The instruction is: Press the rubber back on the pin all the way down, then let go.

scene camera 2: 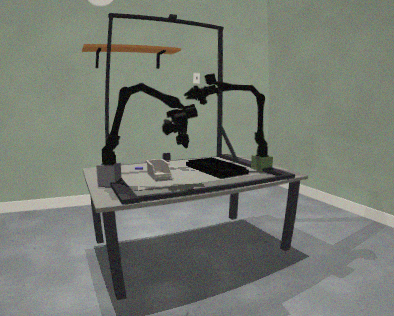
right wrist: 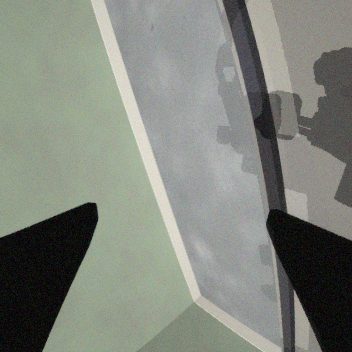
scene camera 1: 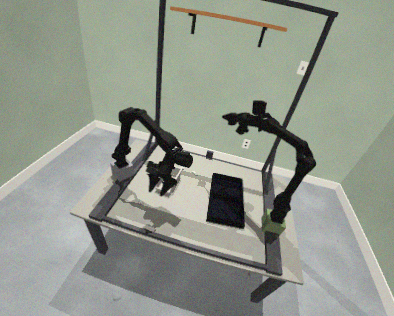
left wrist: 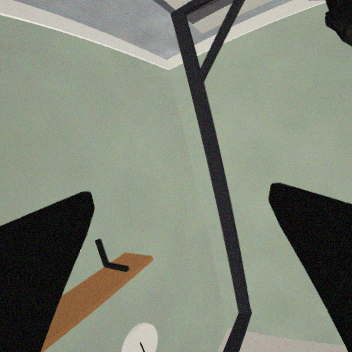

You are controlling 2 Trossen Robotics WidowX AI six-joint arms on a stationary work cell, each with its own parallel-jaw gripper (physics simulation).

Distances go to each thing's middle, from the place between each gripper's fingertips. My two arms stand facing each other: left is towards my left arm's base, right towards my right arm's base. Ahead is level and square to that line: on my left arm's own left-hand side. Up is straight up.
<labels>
Right now my left hand is 180 mm short of the black tray (scene camera 1: 226, 202), 140 mm to the right of it and 430 mm above it.
My right gripper is now 32 cm to the right of the black tray, 32 cm past it and 21 cm above it.
</labels>
